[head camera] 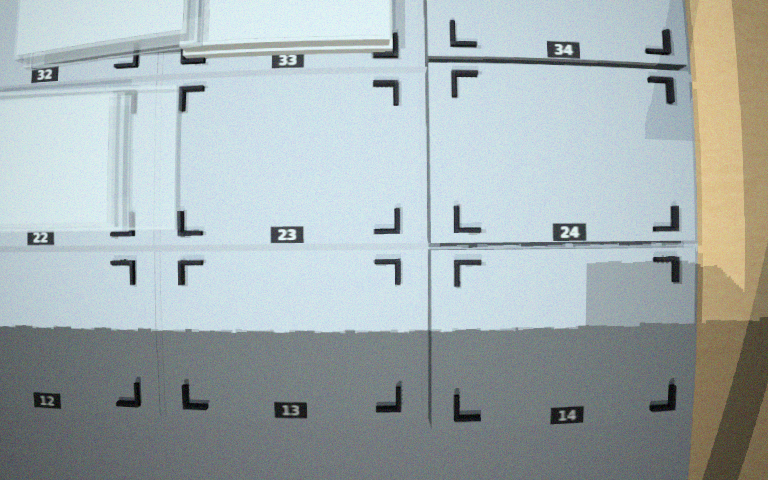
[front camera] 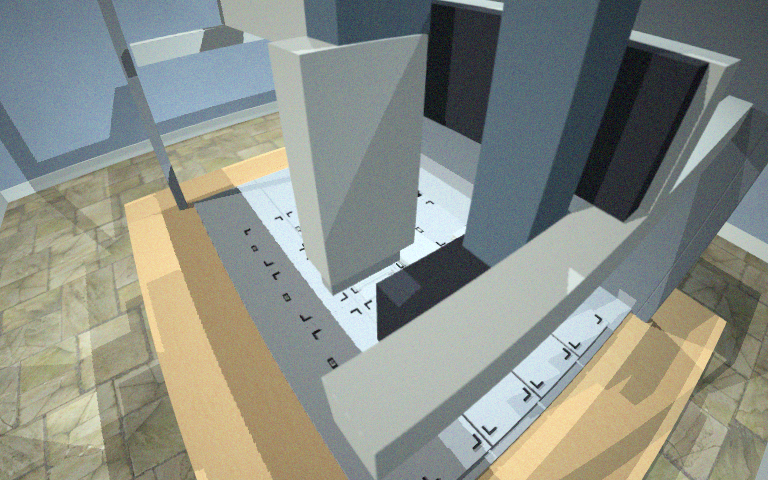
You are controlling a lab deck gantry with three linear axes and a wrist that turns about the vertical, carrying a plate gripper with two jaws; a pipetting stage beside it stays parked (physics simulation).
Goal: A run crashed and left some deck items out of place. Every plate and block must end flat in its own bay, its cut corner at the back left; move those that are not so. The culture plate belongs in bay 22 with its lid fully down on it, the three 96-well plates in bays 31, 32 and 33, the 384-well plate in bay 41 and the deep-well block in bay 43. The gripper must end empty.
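Places are measured from the robot's base along level axes (x left, y back, z up), in metres.
Where they show: robot's base, origin of its link: (front camera: 245, 232).
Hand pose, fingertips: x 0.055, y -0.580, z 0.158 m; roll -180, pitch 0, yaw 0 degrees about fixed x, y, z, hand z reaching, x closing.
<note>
Each offset is from my fingertips to the top centre of the thing. "spot": to the spot under its first point.
In the head view, a culture plate {dx +0.095, dy +0.314, dz -0.136 m} (head camera: 50, 164) lies in bay 22. Its clear lid {spot: dx +0.090, dy +0.262, dz -0.143 m} (head camera: 155, 164) sits shifted right, past the plate's right edge, reaching bay 23's left corner marks. A pale plate {spot: dx +0.177, dy +0.295, dz -0.136 m} (head camera: 101, 19) at the upper left covers part of bay 32, is slightly turned and reaches over the bay's right edge. Another pale plate {spot: dx +0.174, dy +0.179, dz -0.143 m} (head camera: 297, 19) lies in bay 33, close beside it; its upper part is cut off. In the front view, the dark gripper body hangs behind the pale beam, its jaws hidden. The 384-well plate and deep-well block cannot be made out.
In the front view, a pale upright housing (front camera: 362, 164) hangs left of the blue-grey column (front camera: 521, 124). A wide pale beam (front camera: 470, 322) crosses the foreground and hides much of the deck. Corner marks of bays 23, 24, 12, 13, 14 and 34 show in the head view.
</note>
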